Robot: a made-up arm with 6 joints. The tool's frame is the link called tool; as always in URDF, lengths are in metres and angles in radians. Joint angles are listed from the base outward.
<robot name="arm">
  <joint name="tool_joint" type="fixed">
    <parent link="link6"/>
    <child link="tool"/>
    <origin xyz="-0.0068 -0.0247 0.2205" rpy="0 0 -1.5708"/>
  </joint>
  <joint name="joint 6" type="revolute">
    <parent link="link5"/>
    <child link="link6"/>
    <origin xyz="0.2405 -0.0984 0.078" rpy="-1.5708 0 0"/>
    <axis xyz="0 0 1"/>
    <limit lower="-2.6" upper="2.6"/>
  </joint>
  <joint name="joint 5" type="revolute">
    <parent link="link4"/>
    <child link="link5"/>
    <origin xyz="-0.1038 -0.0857 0.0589" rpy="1.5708 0 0"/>
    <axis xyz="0 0 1"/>
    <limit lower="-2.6" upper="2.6"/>
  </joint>
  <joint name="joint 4" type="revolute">
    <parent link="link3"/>
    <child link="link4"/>
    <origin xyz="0.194 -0.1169 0.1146" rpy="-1.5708 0 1.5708"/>
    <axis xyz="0 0 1"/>
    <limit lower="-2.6" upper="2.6"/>
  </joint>
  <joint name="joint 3" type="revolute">
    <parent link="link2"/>
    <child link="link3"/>
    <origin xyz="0.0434 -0.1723 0.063" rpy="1.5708 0 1.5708"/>
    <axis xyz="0 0 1"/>
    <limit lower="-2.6" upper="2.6"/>
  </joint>
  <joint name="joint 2" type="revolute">
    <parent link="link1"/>
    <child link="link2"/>
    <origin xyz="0.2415 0.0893 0.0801" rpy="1.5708 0 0"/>
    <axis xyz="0 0 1"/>
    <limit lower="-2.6" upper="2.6"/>
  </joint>
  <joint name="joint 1" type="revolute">
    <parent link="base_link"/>
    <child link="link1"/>
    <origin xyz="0 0 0.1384" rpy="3.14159 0 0"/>
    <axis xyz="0 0 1"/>
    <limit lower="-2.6" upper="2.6"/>
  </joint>
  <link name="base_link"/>
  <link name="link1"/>
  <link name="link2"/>
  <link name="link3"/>
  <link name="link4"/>
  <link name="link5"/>
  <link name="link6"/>
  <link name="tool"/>
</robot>
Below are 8 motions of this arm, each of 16 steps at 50 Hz.
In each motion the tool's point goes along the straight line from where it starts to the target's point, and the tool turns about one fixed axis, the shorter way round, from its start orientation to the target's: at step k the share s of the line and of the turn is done. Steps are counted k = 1, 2, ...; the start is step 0. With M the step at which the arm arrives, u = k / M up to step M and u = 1 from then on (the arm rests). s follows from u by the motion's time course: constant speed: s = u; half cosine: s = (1 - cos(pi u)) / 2; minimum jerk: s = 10 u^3 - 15 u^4 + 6 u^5.
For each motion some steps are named. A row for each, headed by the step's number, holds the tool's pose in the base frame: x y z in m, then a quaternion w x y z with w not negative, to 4 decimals.
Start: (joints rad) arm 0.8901 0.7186 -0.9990 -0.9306 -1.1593 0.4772
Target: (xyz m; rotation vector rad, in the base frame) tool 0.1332 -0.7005 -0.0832 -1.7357 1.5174 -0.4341
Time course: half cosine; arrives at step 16
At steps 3, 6, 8, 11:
3: 0.0876 -0.7340 -0.0471 0.3491 -0.5881 0.6977 -0.2133
6: 0.0988 -0.7258 -0.0559 0.3592 -0.6124 0.6742 -0.2033
8: 0.1083 -0.7188 -0.0635 0.3675 -0.6325 0.6535 -0.1945
11: 0.1221 -0.7086 -0.0744 0.3789 -0.6606 0.6222 -0.1814

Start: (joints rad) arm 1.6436 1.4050 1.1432 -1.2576 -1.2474 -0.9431
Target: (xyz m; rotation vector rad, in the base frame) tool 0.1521 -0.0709 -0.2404 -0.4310 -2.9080 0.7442
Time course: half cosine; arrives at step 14
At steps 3, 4, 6, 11, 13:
3: 0.1358 -0.1108 -0.2547 0.0596 -0.1592 -0.9432 0.2855
4: 0.1372 -0.1072 -0.2535 0.0591 -0.1577 -0.9445 0.2820
6: 0.1409 -0.0982 -0.2502 0.0580 -0.1538 -0.9479 0.2729
11: 0.1501 -0.0758 -0.2422 0.0551 -0.1440 -0.9559 0.2500
13: 0.1519 -0.0715 -0.2406 0.0546 -0.1422 -0.9573 0.2456

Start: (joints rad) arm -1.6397 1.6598 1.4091 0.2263 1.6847 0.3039
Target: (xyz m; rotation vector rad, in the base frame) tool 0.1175 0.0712 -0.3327 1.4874 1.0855 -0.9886
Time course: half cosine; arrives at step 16
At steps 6, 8, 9, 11, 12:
6: 0.1482 0.0831 -0.3293 0.5325 0.5871 0.4766 -0.3802
8: 0.1397 0.0798 -0.3302 0.5242 0.5952 0.4692 -0.3884
9: 0.1354 0.0781 -0.3307 0.5199 0.5993 0.4653 -0.3925
11: 0.1274 0.0750 -0.3316 0.5119 0.6066 0.4582 -0.4000
12: 0.1240 0.0737 -0.3320 0.5085 0.6097 0.4552 -0.4031

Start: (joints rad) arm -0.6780 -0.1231 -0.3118 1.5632 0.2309 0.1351
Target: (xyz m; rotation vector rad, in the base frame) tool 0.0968 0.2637 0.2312 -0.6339 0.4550 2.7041
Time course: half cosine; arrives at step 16
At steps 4, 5, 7, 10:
4: 0.1700 0.2242 0.2476 0.3612 -0.1242 0.1269 0.9154
5: 0.1635 0.2277 0.2461 0.3442 -0.1333 0.1301 0.9202
7: 0.1481 0.2360 0.2427 0.3032 -0.1545 0.1375 0.9302
10: 0.1233 0.2494 0.2371 0.2361 -0.1878 0.1486 0.9417

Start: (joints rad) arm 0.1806 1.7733 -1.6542 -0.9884 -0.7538 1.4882
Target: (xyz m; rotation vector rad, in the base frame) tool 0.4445 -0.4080 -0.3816 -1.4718 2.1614 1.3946
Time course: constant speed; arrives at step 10
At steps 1, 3, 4, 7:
1: 0.4583 -0.3349 -0.4003 0.0649 -0.4874 0.7088 0.5059
3: 0.4552 -0.3511 -0.3962 0.0702 -0.4891 0.7129 0.4977
4: 0.4537 -0.3592 -0.3941 0.0729 -0.4899 0.7149 0.4936
7: 0.4491 -0.3836 -0.3878 0.0809 -0.4924 0.7207 0.4812

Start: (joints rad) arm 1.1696 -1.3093 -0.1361 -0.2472 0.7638 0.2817
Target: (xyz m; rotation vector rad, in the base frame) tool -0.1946 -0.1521 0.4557 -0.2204 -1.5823 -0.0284
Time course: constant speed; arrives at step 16
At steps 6, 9, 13, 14, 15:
6: -0.1737 -0.1165 0.4623 0.6963 -0.1487 -0.6876 -0.1422
9: -0.1800 -0.1272 0.4603 0.6981 -0.1340 -0.6957 -0.1035
13: -0.1883 -0.1414 0.4577 0.6986 -0.1140 -0.7045 -0.0517
14: -0.1904 -0.1450 0.4570 0.6984 -0.1090 -0.7063 -0.0387
15: -0.1925 -0.1485 0.4564 0.6980 -0.1039 -0.7081 -0.0257

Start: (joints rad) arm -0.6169 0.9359 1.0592 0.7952 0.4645 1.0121
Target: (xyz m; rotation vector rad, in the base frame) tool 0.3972 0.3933 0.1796 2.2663 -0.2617 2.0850
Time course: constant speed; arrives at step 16
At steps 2, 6, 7, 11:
2: 0.5145 0.3004 0.0494 0.3668 0.7650 0.0345 0.5282
6: 0.4810 0.3269 0.0866 0.2729 0.7679 0.0002 0.5795
7: 0.4726 0.3336 0.0959 0.2488 0.7672 -0.0084 0.5912
11: 0.4391 0.3601 0.1331 0.1507 0.7580 -0.0427 0.6332

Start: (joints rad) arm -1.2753 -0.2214 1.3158 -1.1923 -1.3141 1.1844
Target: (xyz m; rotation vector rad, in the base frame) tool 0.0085 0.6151 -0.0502 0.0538 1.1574 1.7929
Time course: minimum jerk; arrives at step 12
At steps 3, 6, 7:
3: -0.0688 0.6182 -0.0367 0.4339 -0.0013 0.4516 0.7796
6: -0.0346 0.6168 -0.0427 0.4556 0.0090 0.4622 0.7607
7: -0.0214 0.6163 -0.0450 0.4640 0.0130 0.4662 0.7532

